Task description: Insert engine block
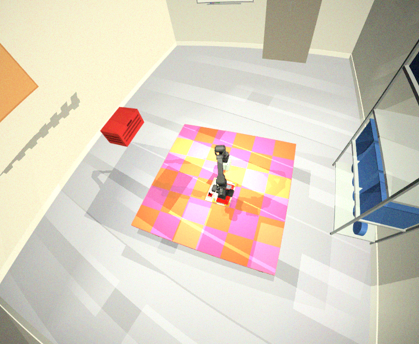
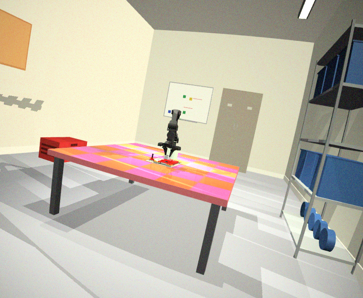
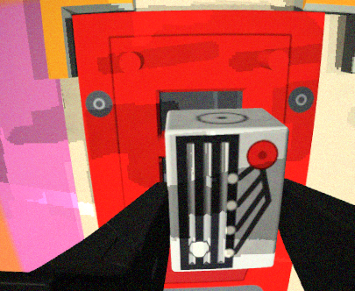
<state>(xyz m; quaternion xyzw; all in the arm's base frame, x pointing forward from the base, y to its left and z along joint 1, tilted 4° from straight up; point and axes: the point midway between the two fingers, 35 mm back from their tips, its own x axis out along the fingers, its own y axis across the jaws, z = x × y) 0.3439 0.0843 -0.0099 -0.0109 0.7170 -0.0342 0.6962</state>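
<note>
Now: gripper tip 1 cm above the engine block.
</note>
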